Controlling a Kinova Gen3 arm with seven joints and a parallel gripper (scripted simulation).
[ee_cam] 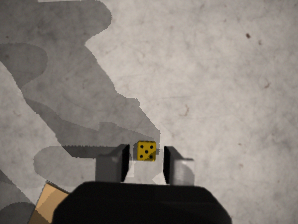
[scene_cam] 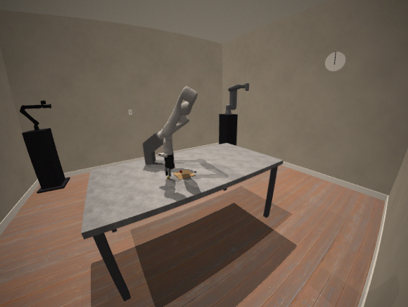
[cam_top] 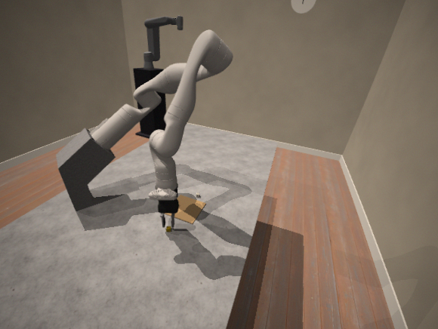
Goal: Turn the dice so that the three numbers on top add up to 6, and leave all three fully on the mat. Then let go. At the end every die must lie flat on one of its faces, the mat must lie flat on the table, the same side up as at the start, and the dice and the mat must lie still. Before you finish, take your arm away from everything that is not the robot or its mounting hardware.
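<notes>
My hand is 30 mm above the yellow die. The rest, counted from my hand: tan mat (10 mm behind, 140 mm to the left, 40 mm below); then white die (240 mm to the left, 30 mm below); then red die (50 mm behind, 130 mm to the left, 30 mm below).
</notes>
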